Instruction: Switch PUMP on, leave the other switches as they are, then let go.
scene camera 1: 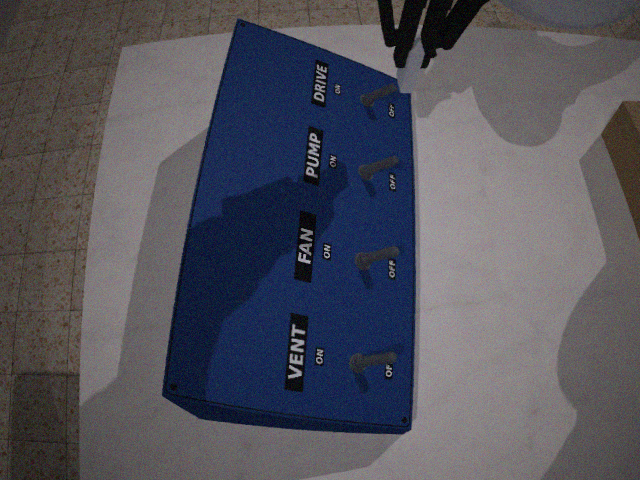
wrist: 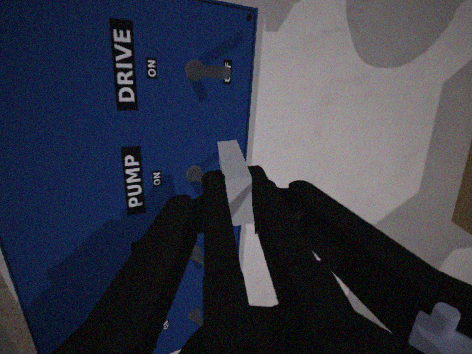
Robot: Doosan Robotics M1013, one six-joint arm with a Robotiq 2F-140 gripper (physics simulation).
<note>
The pictures show: the gripper and a blue switch panel.
The gripper is seen too in the wrist view.
</note>
